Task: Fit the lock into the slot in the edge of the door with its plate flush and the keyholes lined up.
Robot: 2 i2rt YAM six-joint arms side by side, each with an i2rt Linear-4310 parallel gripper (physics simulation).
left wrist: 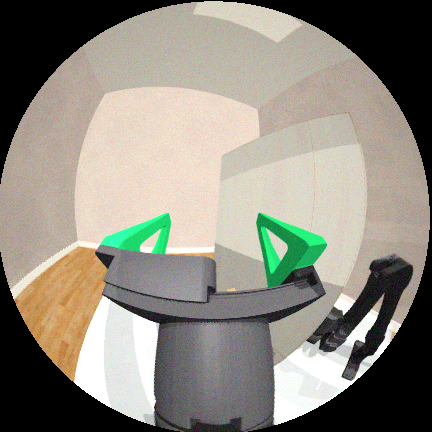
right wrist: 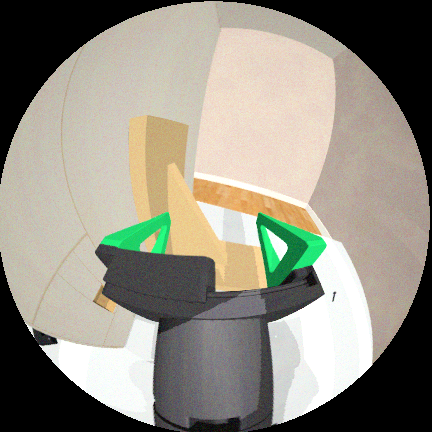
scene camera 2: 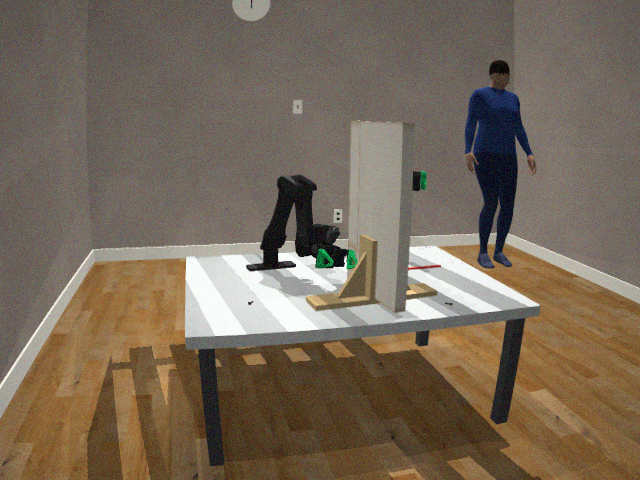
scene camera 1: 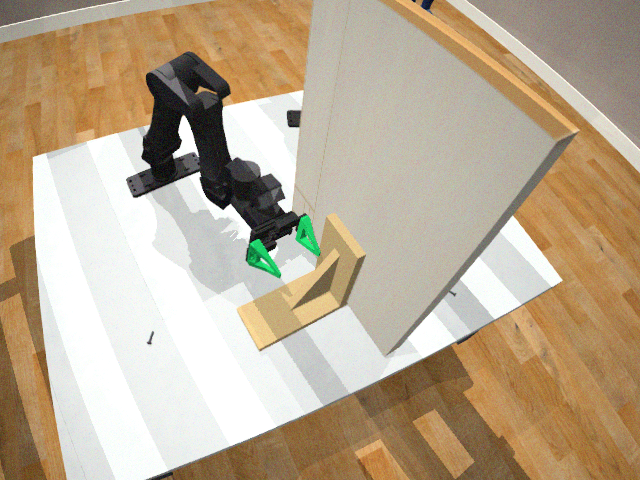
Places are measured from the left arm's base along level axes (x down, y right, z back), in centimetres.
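Pixels of known places: left gripper, fingertip midpoint: [left wrist: 213,217]; right gripper, fingertip midpoint: [right wrist: 213,216] [scene camera 2: 345,264] [scene camera 1: 300,265]; right arm's base at its link origin: [scene camera 2: 271,267] [scene camera 1: 165,174].
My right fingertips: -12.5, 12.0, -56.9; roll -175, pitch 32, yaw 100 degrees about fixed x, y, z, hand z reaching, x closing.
Observation:
Behind a point stands the place of what it marks, as x, y, z.
The pale door [scene camera 1: 413,170] @(-44.5, 0.9, -62.4) [scene camera 2: 379,206] @(-33.1, 1.5, -61.0) [left wrist: 280,200] @(-46.1, 2.1, -50.3) [right wrist: 105,115] stands upright on the table. In the right wrist view a small tan-edged opening [right wrist: 104,299] @(-6.8, 7.8, -43.0) shows low on its face, partly behind the gripper. My right gripper [scene camera 1: 299,265] @(-12.5, 12.0, -56.9) [scene camera 2: 337,259] @(-12.5, 12.0, -56.9) [right wrist: 213,216] @(-12.5, 12.0, -56.9) is open and empty, low beside the door's face and near the wooden bracket. My left gripper [left wrist: 213,217] @(-43.2, -9.2, -43.7) is open and empty, with the door to the right in its wrist view. I cannot make out the lock in any view; a dark piece [right wrist: 45,336] at the lower left of the right wrist view is too cut off to identify.
A wooden bracket [scene camera 1: 346,242] @(-21.7, 4.8, -58.1) [scene camera 2: 368,268] @(-12.0, 4.3, -59.4) [right wrist: 167,150] @(-18.4, 5.9, -56.0) braces the door, its foot reaching under my right fingers. A black-and-green piece [scene camera 2: 419,180] shows past the door. Screws [scene camera 1: 150,337] @(-0.6, 42.8, -65.7) [scene camera 1: 452,292] @(-0.7, -24.0, -59.8) and a red rod [scene camera 2: 424,267] @(-0.4, -20.0, -15.1) lie on the table. A person [scene camera 2: 498,124] stands behind.

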